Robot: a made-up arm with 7 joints.
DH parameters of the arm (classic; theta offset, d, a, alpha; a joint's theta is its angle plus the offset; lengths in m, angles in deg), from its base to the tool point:
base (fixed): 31.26 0 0.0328 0
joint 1: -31.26 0.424 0 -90
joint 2: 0 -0.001 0.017 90
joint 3: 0 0.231 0.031 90
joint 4: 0 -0.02 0.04 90
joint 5: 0 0.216 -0.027 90
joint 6: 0 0.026 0.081 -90
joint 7: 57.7 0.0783 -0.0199 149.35
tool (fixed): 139.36 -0.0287 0 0
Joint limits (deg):
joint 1: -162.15..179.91
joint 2: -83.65..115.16
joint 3: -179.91..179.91
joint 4: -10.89..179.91
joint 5: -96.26..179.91
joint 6: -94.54..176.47
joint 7: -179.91..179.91
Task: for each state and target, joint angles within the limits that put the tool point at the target. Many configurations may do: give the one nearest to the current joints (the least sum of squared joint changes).
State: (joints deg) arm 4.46 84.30 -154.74 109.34 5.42 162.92 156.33
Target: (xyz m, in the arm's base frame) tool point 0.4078 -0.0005 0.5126
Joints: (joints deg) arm 25.76 104.93 -154.57 140.59 11.60 145.45 155.75
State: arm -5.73 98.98 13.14 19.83 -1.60 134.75 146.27
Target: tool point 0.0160 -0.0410 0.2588
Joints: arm -1.25 89.86 -3.73 53.04 -32.42 125.54 150.84
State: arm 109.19 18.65 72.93 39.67 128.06 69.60 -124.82
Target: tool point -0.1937 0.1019 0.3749
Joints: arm 95.54 -12.05 53.72 19.28 127.52 52.73 -119.91
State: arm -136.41 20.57 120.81 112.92 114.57 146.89 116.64
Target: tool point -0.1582 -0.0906 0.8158
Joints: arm -142.25 45.60 127.18 123.93 115.41 166.48 115.30
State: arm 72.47 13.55 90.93 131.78 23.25 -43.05 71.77
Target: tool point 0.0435 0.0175 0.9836
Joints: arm 71.23 2.50 97.32 164.62 23.85 -8.14 76.37
